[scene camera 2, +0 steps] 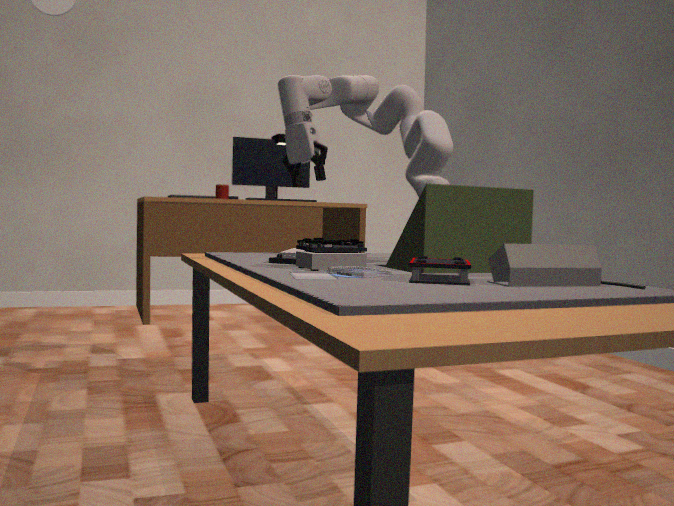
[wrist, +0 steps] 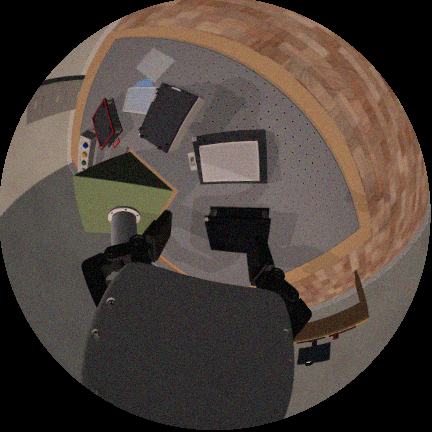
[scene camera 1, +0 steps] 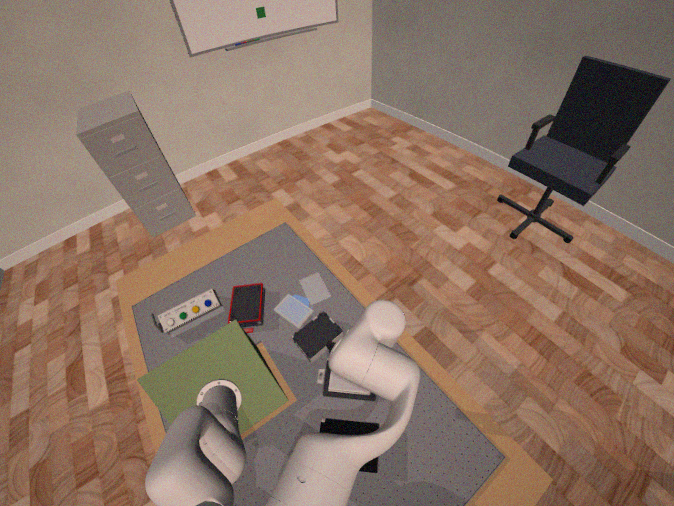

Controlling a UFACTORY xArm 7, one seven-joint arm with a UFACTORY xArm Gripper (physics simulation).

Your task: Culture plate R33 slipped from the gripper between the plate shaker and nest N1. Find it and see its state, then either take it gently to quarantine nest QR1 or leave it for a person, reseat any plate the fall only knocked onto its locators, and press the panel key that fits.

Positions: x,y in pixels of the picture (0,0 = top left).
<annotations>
My gripper (scene camera 2: pixel 309 183) is open, with nothing in its grasp. Also in view: a white-topped plate (wrist: pixel 238 160).
</annotations>
